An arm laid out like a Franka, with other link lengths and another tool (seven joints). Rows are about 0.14 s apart.
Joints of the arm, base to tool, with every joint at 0 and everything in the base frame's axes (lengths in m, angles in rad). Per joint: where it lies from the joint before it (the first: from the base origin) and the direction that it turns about. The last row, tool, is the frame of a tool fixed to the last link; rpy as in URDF.
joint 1: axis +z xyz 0 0 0.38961
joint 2: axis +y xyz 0 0 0
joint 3: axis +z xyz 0 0 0.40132
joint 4: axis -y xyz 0.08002 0 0
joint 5: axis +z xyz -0.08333 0 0.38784
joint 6: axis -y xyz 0 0 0
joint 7: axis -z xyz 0.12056 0 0
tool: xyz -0.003 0.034 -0.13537 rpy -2.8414 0 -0.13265
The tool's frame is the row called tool.
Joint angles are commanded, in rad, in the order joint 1, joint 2, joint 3, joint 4, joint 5, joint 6, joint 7. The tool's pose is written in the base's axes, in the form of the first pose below.
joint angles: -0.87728, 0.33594, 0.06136, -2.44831, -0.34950, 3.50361, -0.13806
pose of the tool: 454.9 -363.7 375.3; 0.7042 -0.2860 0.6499; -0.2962 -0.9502 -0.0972; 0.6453 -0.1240 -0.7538
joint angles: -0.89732, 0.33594, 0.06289, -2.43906, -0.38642, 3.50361, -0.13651
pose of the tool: 452.0 -369.2 377.8; 0.7096 -0.2724 0.6499; -0.2762 -0.9560 -0.0991; 0.6482 -0.1091 -0.7536
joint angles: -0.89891, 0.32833, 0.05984, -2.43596, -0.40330, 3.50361, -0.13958
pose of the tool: 451.7 -369.6 382.6; 0.7129 -0.2594 0.6516; -0.2569 -0.9611 -0.1015; 0.6526 -0.0950 -0.7517
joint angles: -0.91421, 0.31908, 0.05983, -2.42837, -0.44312, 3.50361, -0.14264
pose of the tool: 449.3 -372.7 389.3; 0.7194 -0.2366 0.6531; -0.2235 -0.9690 -0.1049; 0.6577 -0.0705 -0.7500
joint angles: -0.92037, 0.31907, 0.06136, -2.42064, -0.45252, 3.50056, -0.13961
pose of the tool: 449.6 -375.6 391.5; 0.7188 -0.2354 0.6541; -0.2193 -0.9697 -0.1080; 0.6597 -0.0658 -0.7486
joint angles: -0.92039, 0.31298, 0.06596, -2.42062, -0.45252, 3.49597, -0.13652
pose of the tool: 451.1 -373.7 394.4; 0.7178 -0.2340 0.6557; -0.2181 -0.9700 -0.1074; 0.6612 -0.0659 -0.7473
